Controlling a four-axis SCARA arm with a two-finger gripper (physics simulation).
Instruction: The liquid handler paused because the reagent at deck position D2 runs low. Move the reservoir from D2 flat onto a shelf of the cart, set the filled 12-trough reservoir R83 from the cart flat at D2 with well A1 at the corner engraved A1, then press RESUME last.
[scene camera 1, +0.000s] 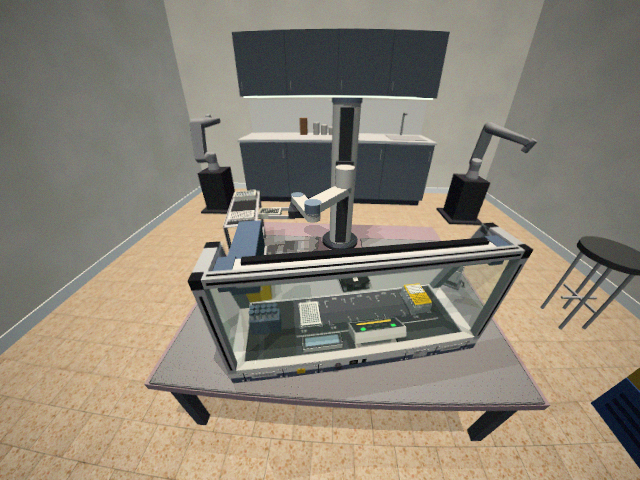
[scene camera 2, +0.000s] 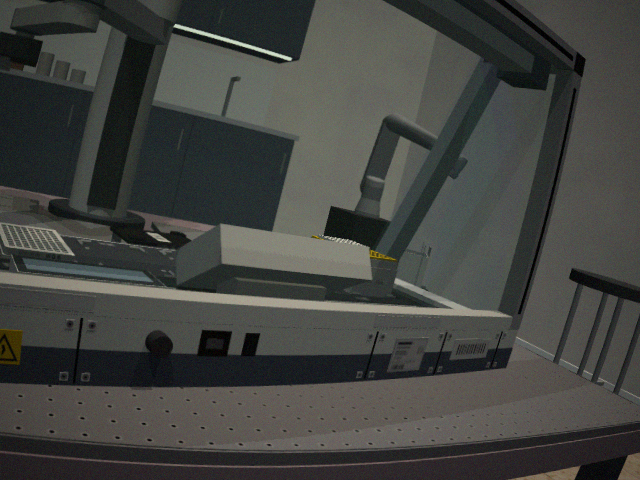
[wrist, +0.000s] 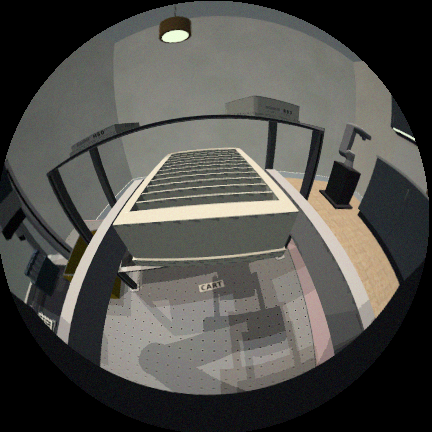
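Seen in the pictures: gripper, fingertip midpoint: (scene camera 1: 270, 213) (wrist: 204, 182); arm's base, link origin: (scene camera 1: 339, 240).
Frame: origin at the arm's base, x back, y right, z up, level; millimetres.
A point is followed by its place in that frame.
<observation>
A pale 12-trough reservoir (wrist: 207, 240) {x -201, y 358, z 310 mm} (scene camera 1: 270, 211) {x -193, y 421, z 312 mm} is held roughly level in my gripper (wrist: 204, 182) {x -207, y 421, z 308 mm}; its troughs look grey and empty, and no label shows. The fingers are shut along its two long sides. It hangs in front of the cart (wrist: 220, 117) {x -189, y 489, z 359 mm} (scene camera 1: 227, 222) {x -436, y 572, z 366 mm}, a little below the top shelf's level in the wrist view. On the top shelf, a grey-sided box (wrist: 277, 108) {x -106, y 525, z 380 mm} stands at the right, its label too blurred to read surely; another labware piece (wrist: 107, 134) {x -325, y 468, z 367 mm} stands at the left. Position D2 on the deck (scene camera 1: 356, 308) and the RESUME button cannot be made out.
Cart posts (wrist: 271, 145) {x -54, y 669, z 294 mm} (wrist: 103, 175) {x -464, y 569, z 285 mm} rise on both sides. The blue cabinet (scene camera 1: 246, 242) {x -820, y 323, z 509 mm} of the liquid handler stands near the cart. On its deck are a white plate (scene camera 1: 309, 313), a blue tube rack (scene camera 1: 265, 318), a light-blue panel (scene camera 1: 322, 341) and a yellow tip rack (scene camera 1: 417, 296).
</observation>
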